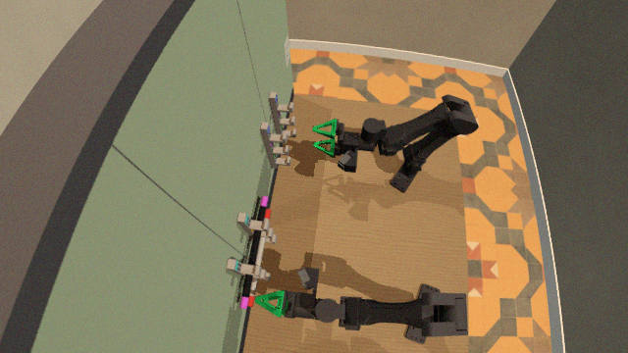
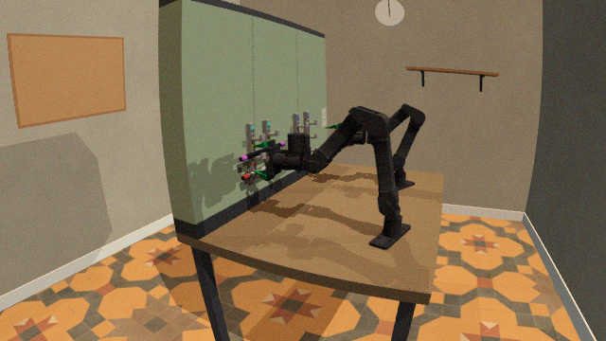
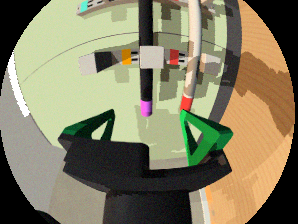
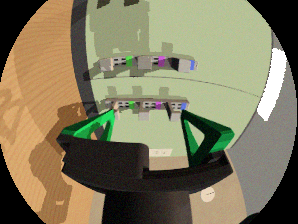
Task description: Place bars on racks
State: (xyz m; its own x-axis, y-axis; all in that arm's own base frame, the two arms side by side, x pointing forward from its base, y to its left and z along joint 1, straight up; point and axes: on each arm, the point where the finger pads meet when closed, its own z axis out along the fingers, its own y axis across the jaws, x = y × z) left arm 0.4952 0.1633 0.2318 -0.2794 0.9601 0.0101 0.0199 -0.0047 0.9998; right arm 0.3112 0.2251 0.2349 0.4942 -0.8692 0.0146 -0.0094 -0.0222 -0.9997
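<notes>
Right now my left hand is 14 cm to the left of the bar and 3 cm short of it. Round my left hand: green wall panel (33 cm to the right, 19 cm above, 10 cm ahead).
</notes>
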